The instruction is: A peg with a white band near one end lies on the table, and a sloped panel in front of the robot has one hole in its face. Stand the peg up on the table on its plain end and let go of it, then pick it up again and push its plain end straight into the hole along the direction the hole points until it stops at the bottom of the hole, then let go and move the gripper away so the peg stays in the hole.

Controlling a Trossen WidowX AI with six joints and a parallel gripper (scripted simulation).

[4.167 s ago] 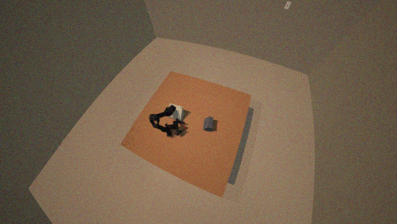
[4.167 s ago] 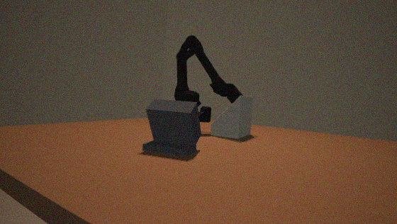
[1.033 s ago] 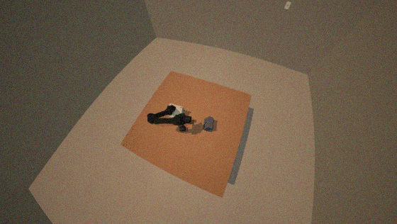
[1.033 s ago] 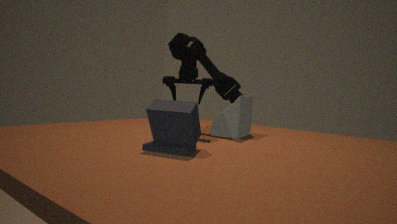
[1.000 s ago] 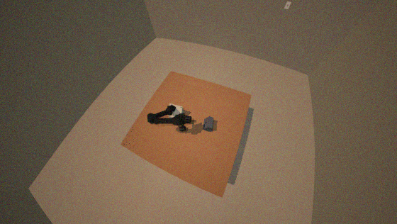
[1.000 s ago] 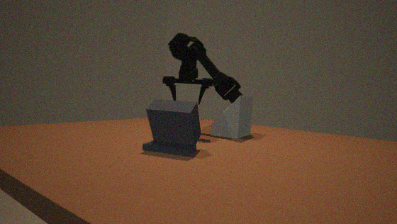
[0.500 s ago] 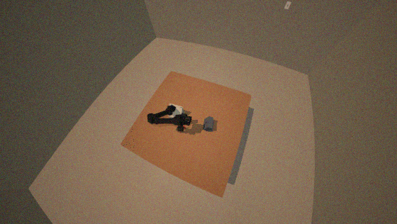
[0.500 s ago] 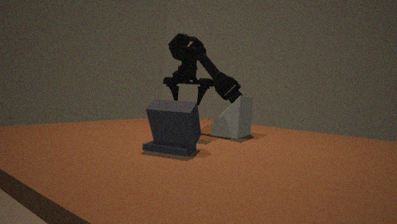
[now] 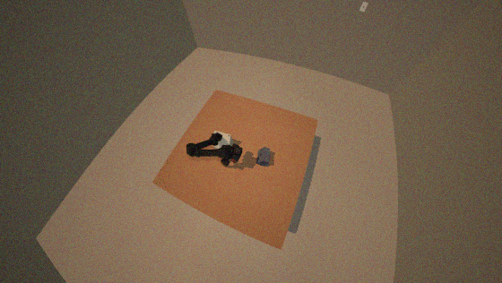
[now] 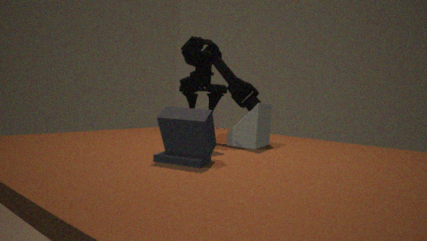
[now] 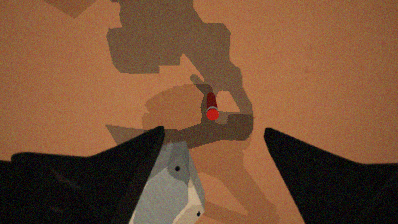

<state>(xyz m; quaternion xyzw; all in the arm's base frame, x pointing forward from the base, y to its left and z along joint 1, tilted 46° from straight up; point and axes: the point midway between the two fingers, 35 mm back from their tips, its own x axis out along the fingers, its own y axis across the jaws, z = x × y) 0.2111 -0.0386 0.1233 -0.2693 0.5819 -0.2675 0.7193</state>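
My gripper tip is now 60 mm above the red peg. Round my gripper tip: sloped panel (220 mm ahead, 150 mm to the left, 40 mm below).
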